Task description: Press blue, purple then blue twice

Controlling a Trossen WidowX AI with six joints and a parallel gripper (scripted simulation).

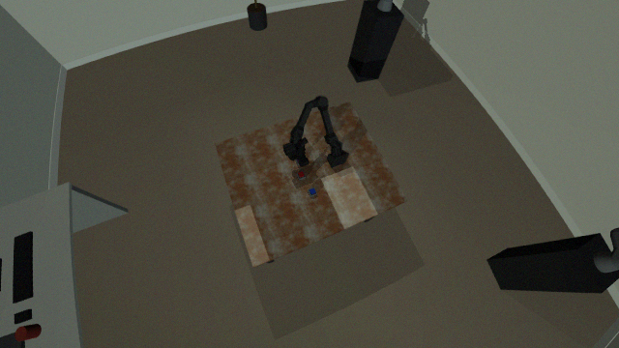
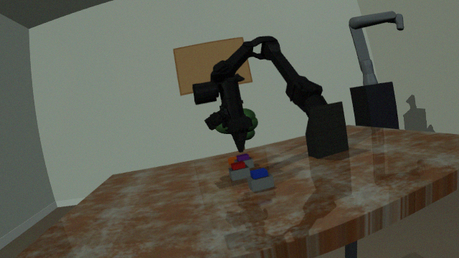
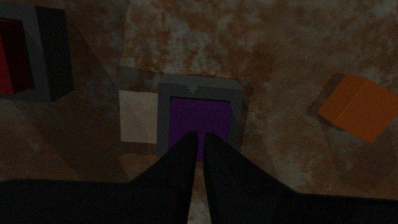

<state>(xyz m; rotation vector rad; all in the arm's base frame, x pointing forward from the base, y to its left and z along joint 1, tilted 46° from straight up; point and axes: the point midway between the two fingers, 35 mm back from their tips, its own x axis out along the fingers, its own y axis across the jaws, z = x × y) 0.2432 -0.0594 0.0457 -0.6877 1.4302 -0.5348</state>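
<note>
My gripper tip is 10 mm past the blue button, 240 mm to the right of it and 20 mm above it. Also, from my gripper tip: red button (20 mm ahead, 110 mm to the left, 20 mm below); then purple button (20 mm below).
</note>
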